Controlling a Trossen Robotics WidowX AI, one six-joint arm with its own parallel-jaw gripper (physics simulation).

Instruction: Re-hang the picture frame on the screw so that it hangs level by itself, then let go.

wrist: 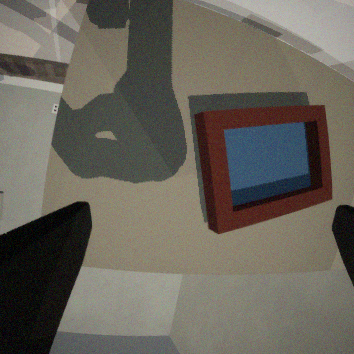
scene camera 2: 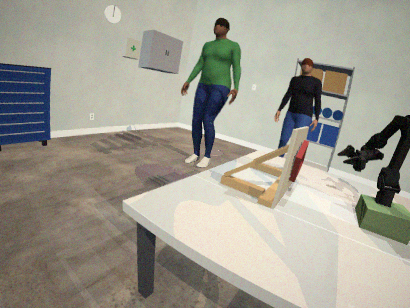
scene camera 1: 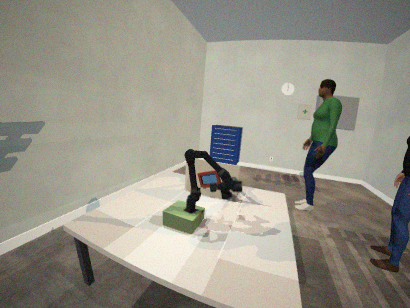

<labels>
same spot on beige upright board: (scene camera 2: 299, 135) = (wrist: 302, 255)
</labels>
